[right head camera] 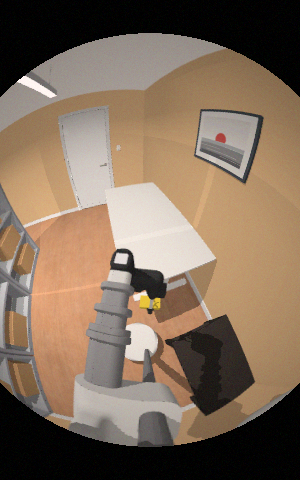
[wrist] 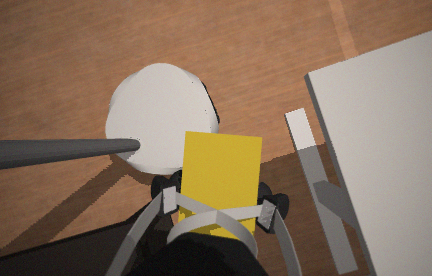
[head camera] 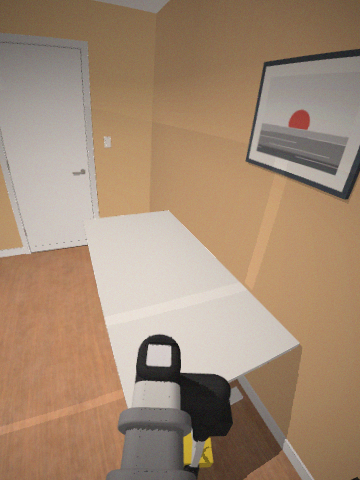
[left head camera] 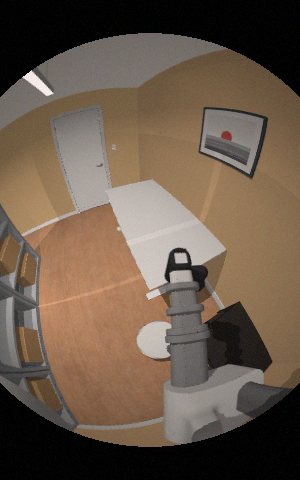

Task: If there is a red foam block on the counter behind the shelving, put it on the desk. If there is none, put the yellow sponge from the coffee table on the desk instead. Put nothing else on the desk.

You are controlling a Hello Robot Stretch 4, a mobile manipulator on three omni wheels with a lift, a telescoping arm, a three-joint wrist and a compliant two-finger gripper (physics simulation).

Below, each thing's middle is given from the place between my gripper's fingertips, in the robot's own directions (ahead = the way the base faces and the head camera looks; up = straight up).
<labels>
Now: the yellow sponge [wrist: 222, 171] 10 mm to the left of my hand and 20 mm above it. From my hand the other things lie so: framed picture [head camera: 298, 131] 770 mm ahead, 400 mm to the right, 720 mm above.
</labels>
